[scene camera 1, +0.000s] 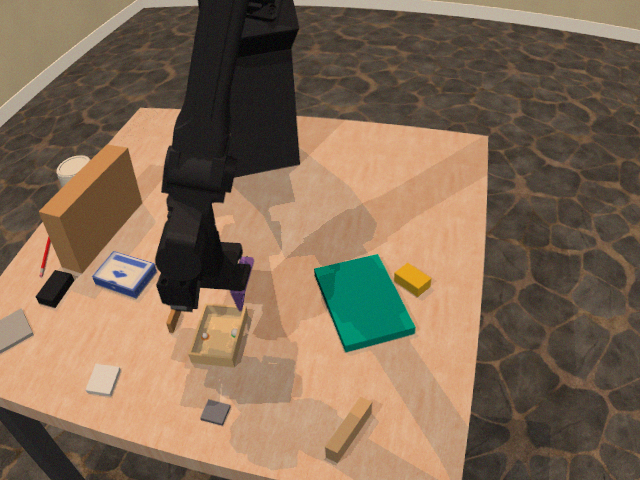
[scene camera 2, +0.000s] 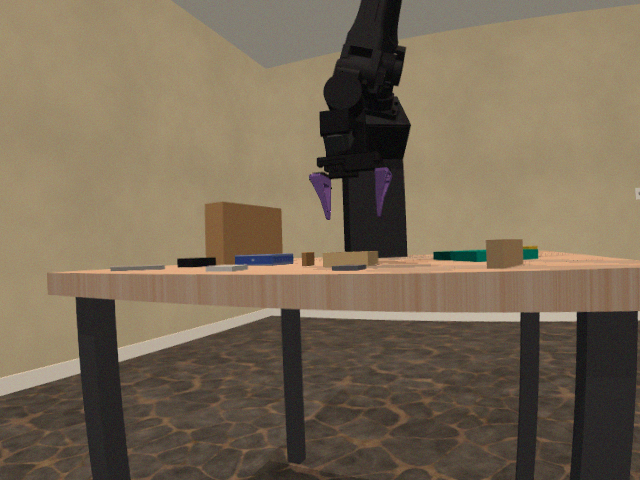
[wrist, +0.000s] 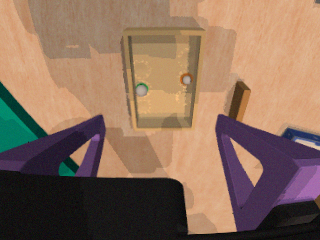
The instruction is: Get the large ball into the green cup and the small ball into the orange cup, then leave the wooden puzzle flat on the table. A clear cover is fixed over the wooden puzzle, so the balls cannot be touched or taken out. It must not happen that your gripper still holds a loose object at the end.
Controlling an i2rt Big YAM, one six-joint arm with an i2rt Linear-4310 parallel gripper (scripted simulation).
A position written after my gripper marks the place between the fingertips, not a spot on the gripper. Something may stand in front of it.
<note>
In view: my gripper (scene camera 2: 353, 218), a cardboard box (scene camera 1: 80, 220), a wooden puzzle (scene camera 1: 217, 339), a tan bar (scene camera 2: 504, 253), a yellow block (scene camera 1: 409, 277), a green book (scene camera 1: 366, 309), a black block (scene camera 1: 59, 282) and a white tile (scene camera 1: 103, 379).
The cardboard box shows as well in scene camera 2 (scene camera 2: 231, 229). The wooden puzzle is seen too in scene camera 2 (scene camera 2: 369, 258) and in the wrist view (wrist: 164, 65). My gripper also shows in scene camera 1 (scene camera 1: 214, 306) and in the wrist view (wrist: 160, 121). The wrist view misses the tan bar: it is out of frame. The wrist view does not show the yellow block: it is out of frame.
</note>
